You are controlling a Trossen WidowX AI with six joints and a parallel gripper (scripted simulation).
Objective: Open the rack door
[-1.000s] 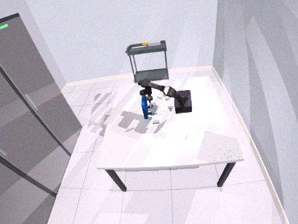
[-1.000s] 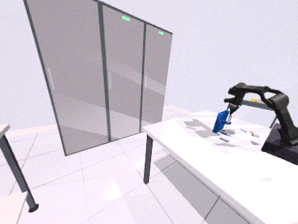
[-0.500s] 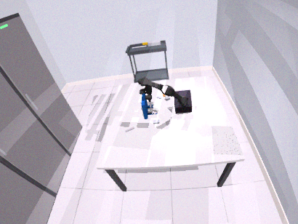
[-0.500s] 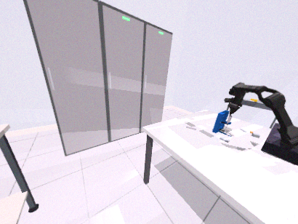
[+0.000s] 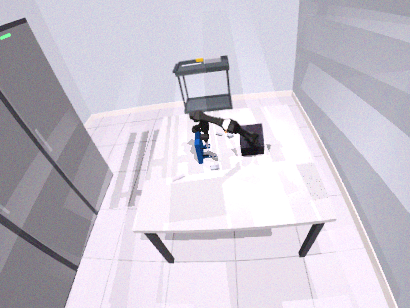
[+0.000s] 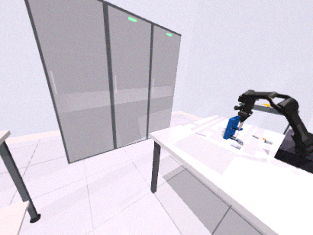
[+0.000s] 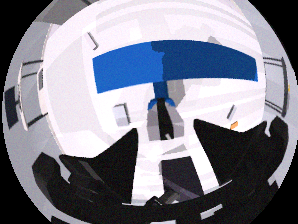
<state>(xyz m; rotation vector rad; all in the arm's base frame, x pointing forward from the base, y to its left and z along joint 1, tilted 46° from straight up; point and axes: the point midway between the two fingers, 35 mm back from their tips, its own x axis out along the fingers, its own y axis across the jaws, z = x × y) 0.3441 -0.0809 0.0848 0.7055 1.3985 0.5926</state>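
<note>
Now: gripper tip 1 cm past the handle bar and 6 cm above it.
</note>
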